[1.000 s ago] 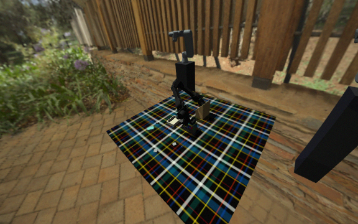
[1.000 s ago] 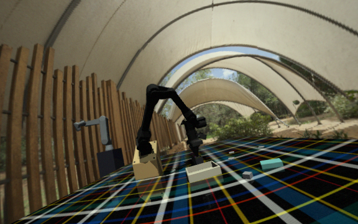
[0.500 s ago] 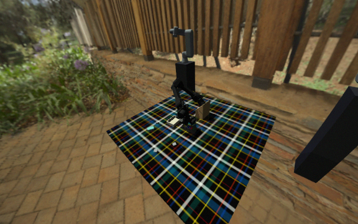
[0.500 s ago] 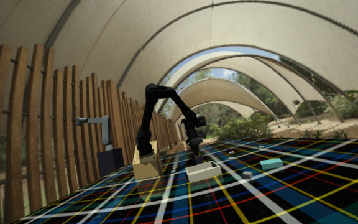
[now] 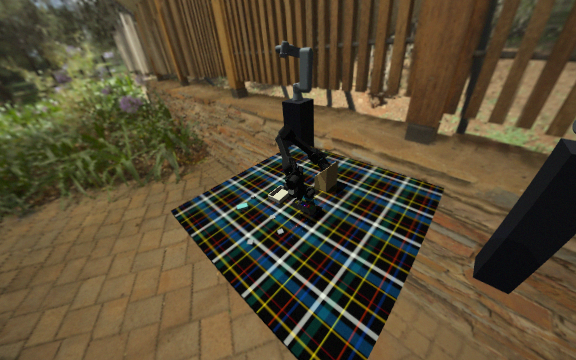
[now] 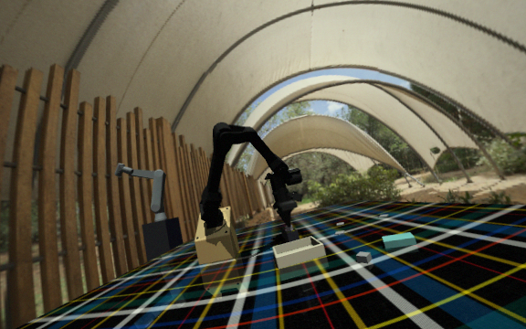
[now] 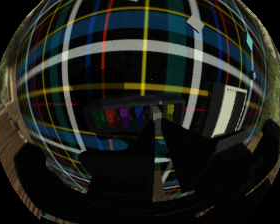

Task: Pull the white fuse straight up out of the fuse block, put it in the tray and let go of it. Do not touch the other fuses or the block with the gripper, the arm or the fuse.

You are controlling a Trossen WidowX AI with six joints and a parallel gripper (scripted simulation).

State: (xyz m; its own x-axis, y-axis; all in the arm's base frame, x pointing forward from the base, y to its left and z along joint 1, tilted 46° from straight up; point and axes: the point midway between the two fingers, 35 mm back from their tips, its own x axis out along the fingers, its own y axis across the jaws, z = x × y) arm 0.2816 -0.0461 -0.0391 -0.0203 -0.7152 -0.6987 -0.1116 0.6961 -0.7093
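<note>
My gripper tip is 1 cm past the cream tray, 18 cm to the left of it and 5 cm above it. Also, from my gripper tip: teal block 22 cm ahead, 29 cm to the right, 5 cm below; white fuse 1 cm below.
</note>
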